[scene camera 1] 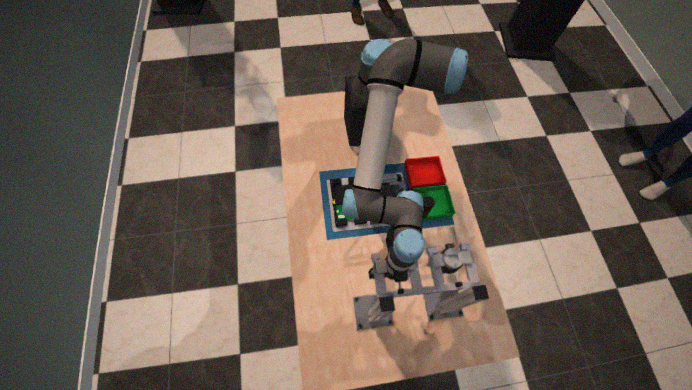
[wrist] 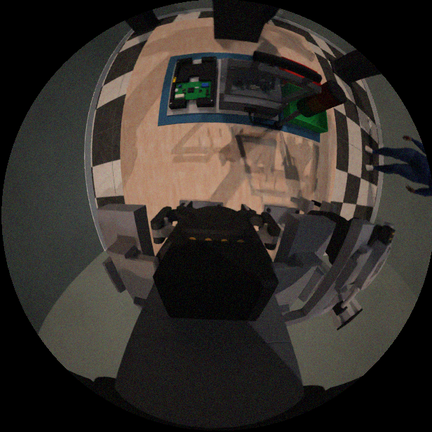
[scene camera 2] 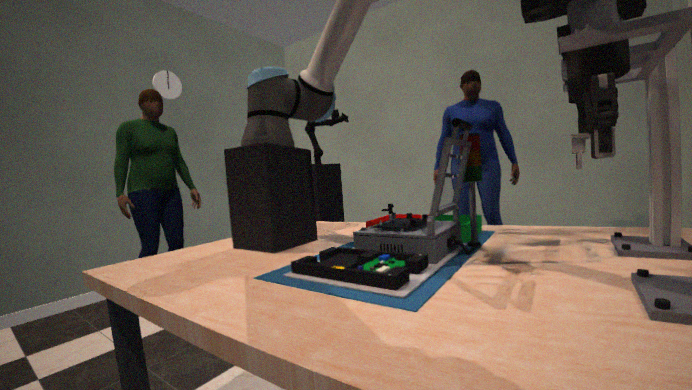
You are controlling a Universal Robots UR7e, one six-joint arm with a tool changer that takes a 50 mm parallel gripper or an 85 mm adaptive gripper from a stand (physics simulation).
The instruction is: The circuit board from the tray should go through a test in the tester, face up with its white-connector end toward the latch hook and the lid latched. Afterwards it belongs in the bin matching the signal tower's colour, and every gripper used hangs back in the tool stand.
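Pixels of known places: arm's base, origin of its link: (scene camera 1: 368,91) (scene camera 2: 268,149).
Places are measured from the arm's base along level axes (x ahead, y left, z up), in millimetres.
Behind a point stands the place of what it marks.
The green circuit board (scene camera 1: 342,212) (scene camera 2: 395,263) (wrist: 192,90) lies face up in the black tray (scene camera 2: 325,269) @(z -254, x 381, y -136 mm) (wrist: 178,103), its white connector toward the left in the wrist view. The grey tester (scene camera 2: 385,242) @(z -236, x 395, y 16 mm) (wrist: 242,103) is beside the tray; its framed lid (scene camera 2: 440,187) @(z -129, x 507, y 49 mm) stands raised. The signal tower (scene camera 2: 472,157) @(z -73, x 505, y 205 mm) (wrist: 320,100) has red and green segments; which is lit is unclear. My wrist is in one bay of the tool stand (scene camera 1: 367,322) @(z -265, x 895, y 26 mm) (scene camera 2: 661,150) @(z -88, x 826, y 306 mm) (wrist: 119,220), at a gripper (scene camera 2: 591,149) whose fingers hang apart and empty. Another gripper (scene camera 1: 452,260) hangs in the other bay.
The red bin (scene camera 1: 425,172) @(z -271, x 226, y 290 mm) (scene camera 2: 382,219) @(z -238, x 173, y 284 mm) and green bin (scene camera 1: 443,202) @(z -271, x 376, y 362 mm) (scene camera 2: 471,230) (wrist: 312,121) stand beside the tester. The tower and raised lid rise near the green bin. Stand arms flank the wrist closely. Two people (scene camera 2: 152,165) (scene camera 2: 477,140) stand beyond the table.
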